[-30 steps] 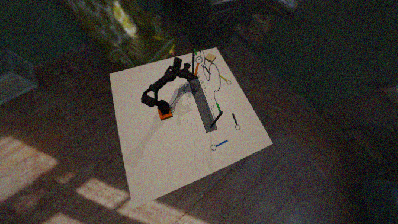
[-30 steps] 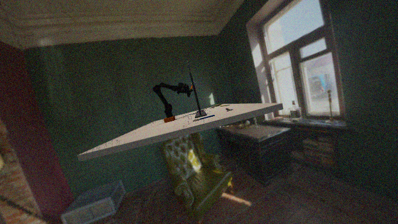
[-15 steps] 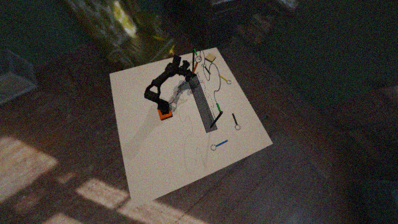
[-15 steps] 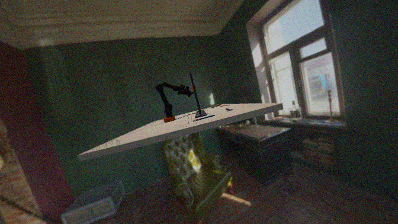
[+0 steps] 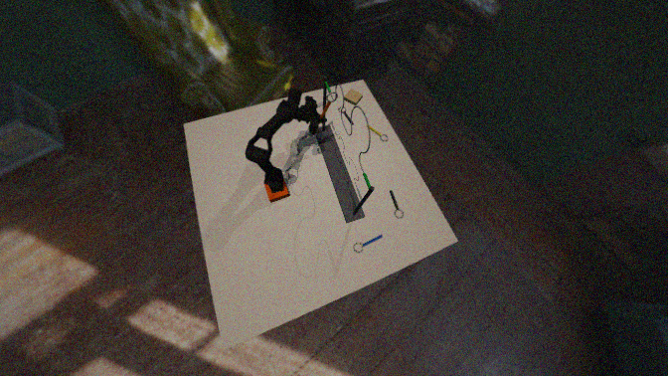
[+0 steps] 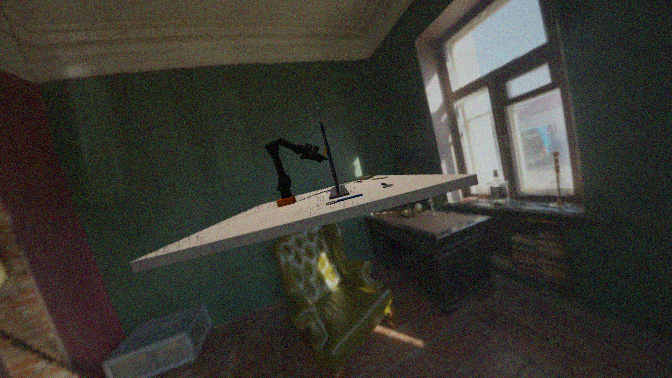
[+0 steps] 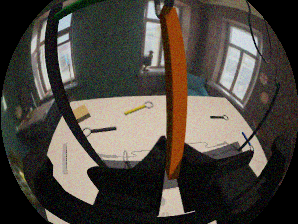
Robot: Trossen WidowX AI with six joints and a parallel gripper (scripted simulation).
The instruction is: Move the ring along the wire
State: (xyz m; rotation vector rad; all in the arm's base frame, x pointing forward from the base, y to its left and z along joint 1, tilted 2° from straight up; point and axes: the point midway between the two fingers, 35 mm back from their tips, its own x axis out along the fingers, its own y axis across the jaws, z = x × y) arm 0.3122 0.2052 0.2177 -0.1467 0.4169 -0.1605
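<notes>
Now: gripper tip 9 cm below the ring with orange handle, 1 cm to the right of it and 1 cm short of it. Also, from my gripper tip: yellow-handled ring (38 cm ahead, 25 cm below); tan block (34 cm to the left, 32 cm ahead, 24 cm below); black-handled ring (50 cm to the right, 28 cm ahead, 25 cm below).
</notes>
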